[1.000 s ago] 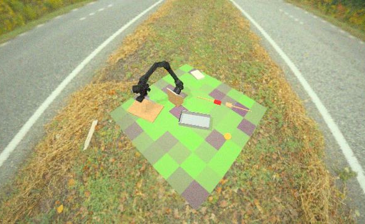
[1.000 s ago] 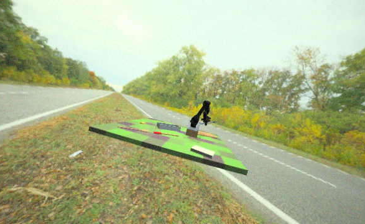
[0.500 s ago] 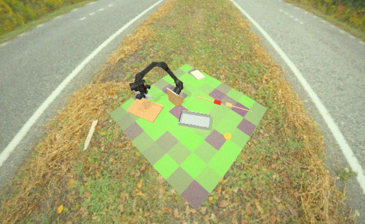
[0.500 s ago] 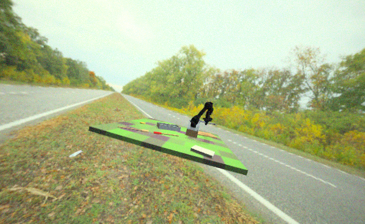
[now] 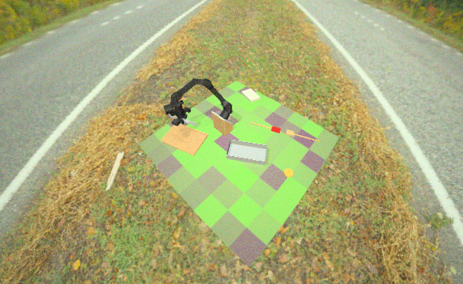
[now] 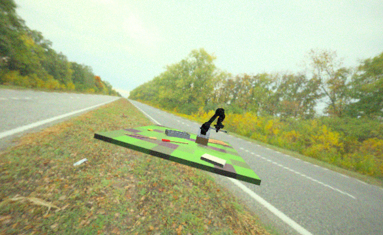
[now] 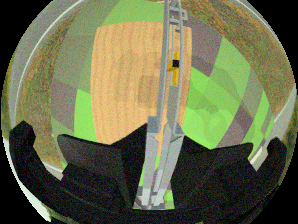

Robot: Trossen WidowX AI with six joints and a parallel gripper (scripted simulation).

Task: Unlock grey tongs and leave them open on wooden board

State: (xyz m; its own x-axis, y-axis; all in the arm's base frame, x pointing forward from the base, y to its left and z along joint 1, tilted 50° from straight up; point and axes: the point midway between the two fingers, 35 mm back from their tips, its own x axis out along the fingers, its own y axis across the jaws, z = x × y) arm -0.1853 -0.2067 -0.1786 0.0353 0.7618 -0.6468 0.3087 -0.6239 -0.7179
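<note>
Now: the wooden board 4 cm to the right of my gripper tip and 14 cm below it. Round my gripper tip: yellow lock piece 5 cm behind, 1 cm to the right, 4 cm above; then red-headed spatula 48 cm ahead, 54 cm to the left, 15 cm below; then roasting tin 51 cm ahead, 20 cm to the left, 12 cm below.
</note>
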